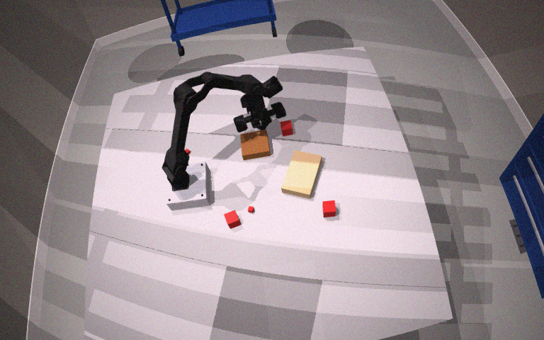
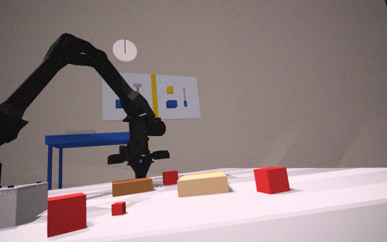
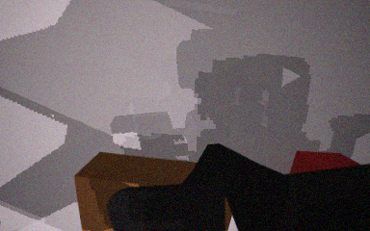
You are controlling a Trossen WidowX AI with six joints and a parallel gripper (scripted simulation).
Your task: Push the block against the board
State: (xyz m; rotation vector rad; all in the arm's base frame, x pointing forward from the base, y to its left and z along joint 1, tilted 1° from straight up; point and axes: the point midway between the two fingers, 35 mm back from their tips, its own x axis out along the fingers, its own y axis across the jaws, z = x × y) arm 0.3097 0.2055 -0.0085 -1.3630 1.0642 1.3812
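Right now the square block is 7 cm to the right of my gripper tip, 3 cm behind it and 1 cm above it. From my gripper tip the other things lie so: tan board 22 cm to the right, 12 cm ahead, 1 cm above.
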